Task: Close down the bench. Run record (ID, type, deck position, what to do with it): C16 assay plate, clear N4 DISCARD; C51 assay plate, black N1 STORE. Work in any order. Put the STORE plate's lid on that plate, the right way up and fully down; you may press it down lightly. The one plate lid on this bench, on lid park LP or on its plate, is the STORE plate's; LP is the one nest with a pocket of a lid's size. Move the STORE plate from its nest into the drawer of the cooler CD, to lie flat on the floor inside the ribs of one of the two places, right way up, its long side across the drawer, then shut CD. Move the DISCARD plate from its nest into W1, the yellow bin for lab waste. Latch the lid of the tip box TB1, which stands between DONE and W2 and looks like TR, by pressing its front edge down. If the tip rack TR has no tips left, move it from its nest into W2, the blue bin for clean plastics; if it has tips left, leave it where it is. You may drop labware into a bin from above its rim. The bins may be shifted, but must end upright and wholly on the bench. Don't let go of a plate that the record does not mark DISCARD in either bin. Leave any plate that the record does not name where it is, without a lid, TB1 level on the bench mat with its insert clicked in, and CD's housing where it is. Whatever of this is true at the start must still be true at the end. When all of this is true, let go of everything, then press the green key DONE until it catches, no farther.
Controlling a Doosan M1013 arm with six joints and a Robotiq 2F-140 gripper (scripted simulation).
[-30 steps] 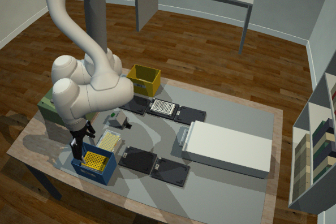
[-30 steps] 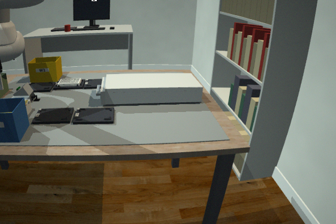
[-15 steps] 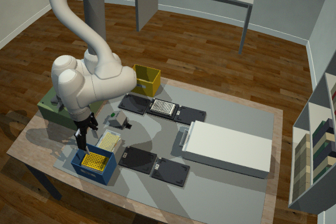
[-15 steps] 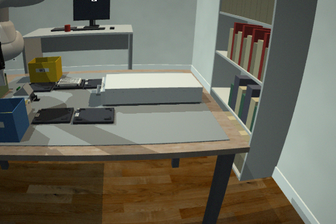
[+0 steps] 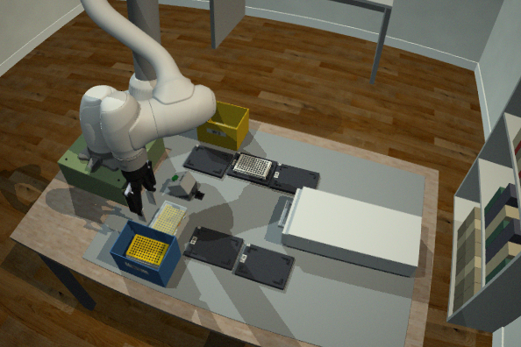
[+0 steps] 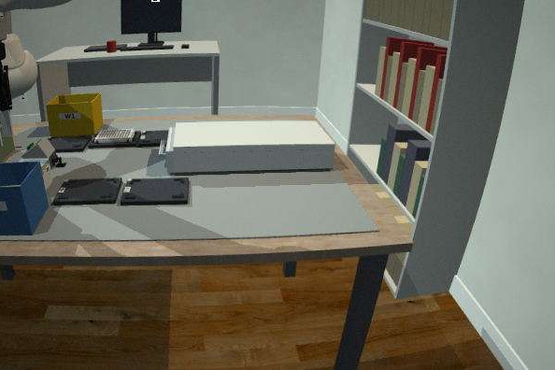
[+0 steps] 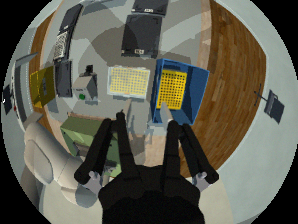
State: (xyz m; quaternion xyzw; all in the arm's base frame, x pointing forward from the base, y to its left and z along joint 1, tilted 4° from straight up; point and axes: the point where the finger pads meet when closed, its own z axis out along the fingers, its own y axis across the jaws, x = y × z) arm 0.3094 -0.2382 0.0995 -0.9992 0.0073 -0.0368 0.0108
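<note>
My hand is 20 mm past the green key DONE, 220 mm to the right of it and 130 mm above it. Also, from my hand: blue bin W2: 10 mm ahead, 90 mm to the right, 160 mm below; lid park: 40 mm ahead, 390 mm to the left, 190 mm below; tip rack TR: 80 mm to the right, 150 mm below.
</note>
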